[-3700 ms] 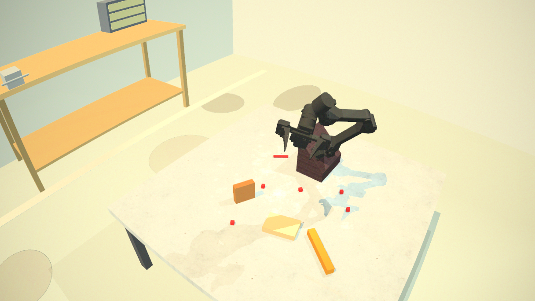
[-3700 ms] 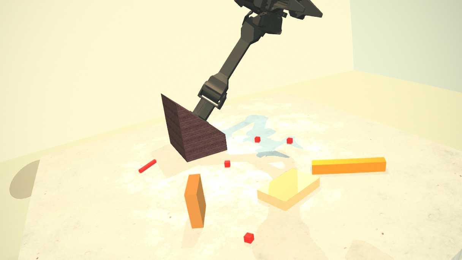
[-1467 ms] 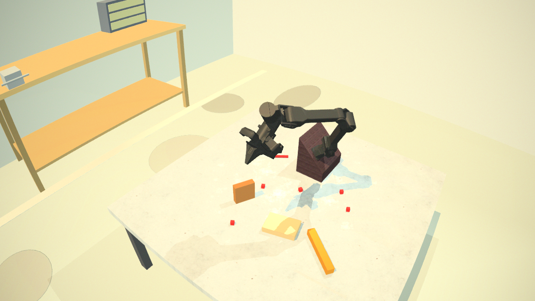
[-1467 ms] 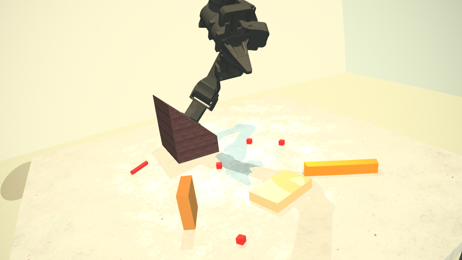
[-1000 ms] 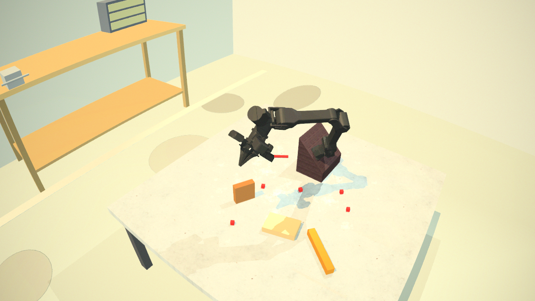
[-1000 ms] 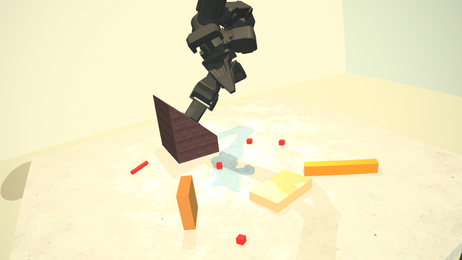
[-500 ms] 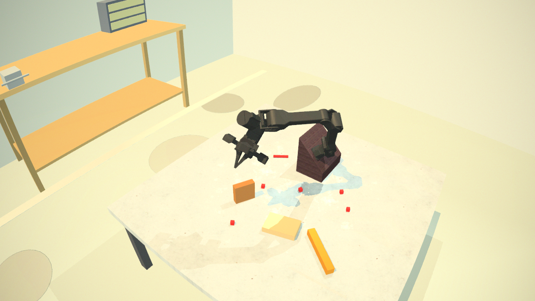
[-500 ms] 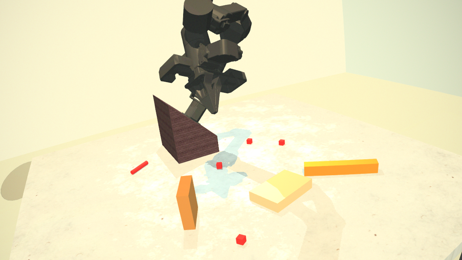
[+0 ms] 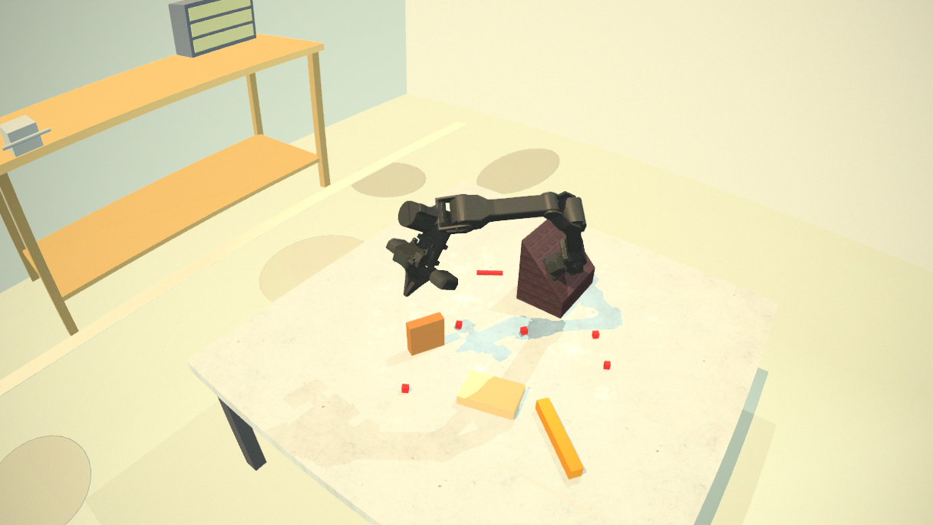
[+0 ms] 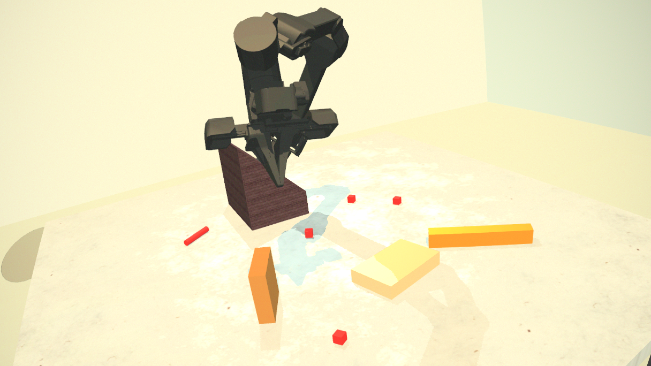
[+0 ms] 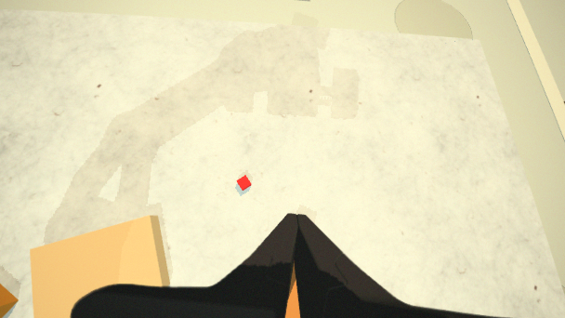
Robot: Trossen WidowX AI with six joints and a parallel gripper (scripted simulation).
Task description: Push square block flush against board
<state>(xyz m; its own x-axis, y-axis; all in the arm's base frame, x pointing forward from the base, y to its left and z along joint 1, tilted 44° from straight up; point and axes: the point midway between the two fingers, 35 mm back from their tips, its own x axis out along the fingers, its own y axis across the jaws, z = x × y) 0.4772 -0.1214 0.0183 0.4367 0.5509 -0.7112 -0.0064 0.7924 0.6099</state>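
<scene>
My gripper tip is now 20 cm above the square block, 9 cm past it and 4 cm to the left of it. Round my gripper tip: orange-yellow bar (41 cm to the left, 23 cm below, 8 cm behind); then red stick (45 cm behind, 24 cm below, 13 cm to the right); then flat pale yellow slab (24 cm below, 21 cm to the left, 8 cm behind).
</scene>
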